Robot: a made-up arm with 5 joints.
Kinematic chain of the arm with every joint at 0, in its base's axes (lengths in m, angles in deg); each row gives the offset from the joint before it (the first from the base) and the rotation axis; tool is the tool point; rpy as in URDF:
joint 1: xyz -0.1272 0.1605 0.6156 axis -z
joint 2: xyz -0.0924 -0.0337 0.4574 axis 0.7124 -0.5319 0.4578
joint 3: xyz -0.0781 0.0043 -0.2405 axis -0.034 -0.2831 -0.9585
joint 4: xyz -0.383 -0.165 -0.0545 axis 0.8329 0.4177 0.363
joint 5: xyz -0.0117 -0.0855 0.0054 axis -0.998 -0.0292 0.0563
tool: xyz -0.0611 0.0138 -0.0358 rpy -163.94 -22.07 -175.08
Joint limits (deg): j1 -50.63..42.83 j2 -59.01..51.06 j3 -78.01..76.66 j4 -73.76..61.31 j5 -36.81..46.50
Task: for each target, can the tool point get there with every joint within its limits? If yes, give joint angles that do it. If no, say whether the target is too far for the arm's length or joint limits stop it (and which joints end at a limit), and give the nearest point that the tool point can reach.
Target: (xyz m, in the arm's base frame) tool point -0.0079 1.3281 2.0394
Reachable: no: too far | nearest point -0.6576 0.6965 1.2169 | short by 1.224 m
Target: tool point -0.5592 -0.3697 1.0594
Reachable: yes | joints -0.15 -29.73 -54.83 29.53 5.89
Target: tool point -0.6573 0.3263 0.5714
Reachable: yes | joints -7.40 34.40 52.15 41.80 -24.56
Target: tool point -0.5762 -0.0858 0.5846
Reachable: yes | joints 18.76 23.98 -22.06 14.04 29.71
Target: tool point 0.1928 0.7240 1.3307
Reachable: no: joint limits stop it (at a limit: joint 1, joint 2, joint 3, joint 4, joint 5) | nearest point -0.1160 0.7877 0.7172 | short by 0.690 m
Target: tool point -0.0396 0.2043 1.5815
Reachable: no: joint limits stop it (at a limit: joint 1, joint 2, joint 4, joint 5) | nearest point 0.0111 -0.4097 1.3496 | short by 0.658 m
